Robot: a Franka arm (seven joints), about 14 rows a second.
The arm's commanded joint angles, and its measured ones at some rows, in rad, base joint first. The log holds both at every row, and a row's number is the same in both.
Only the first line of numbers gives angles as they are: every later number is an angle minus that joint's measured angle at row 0.
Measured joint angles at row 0:
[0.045, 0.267, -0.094, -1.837, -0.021, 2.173, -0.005]
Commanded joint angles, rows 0 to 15:
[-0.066, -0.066, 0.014, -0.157, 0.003, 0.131, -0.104]
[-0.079, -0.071, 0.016, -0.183, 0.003, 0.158, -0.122]
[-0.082, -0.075, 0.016, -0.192, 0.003, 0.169, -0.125]
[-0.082, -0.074, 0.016, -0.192, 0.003, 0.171, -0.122]
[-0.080, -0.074, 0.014, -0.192, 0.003, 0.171, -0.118]
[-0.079, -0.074, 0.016, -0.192, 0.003, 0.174, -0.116]
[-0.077, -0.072, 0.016, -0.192, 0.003, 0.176, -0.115]
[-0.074, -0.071, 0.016, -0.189, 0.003, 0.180, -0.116]
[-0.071, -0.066, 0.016, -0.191, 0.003, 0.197, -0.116]
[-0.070, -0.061, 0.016, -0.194, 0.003, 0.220, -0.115]
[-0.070, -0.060, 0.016, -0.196, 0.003, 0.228, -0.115]
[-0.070, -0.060, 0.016, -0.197, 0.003, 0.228, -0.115]
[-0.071, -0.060, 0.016, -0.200, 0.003, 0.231, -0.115]
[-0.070, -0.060, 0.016, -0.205, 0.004, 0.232, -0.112]
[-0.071, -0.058, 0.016, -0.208, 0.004, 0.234, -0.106]
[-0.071, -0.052, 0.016, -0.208, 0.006, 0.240, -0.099]
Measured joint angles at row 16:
[-0.064, -0.039, 0.010, -0.178, 0.000, 0.206, -0.104]
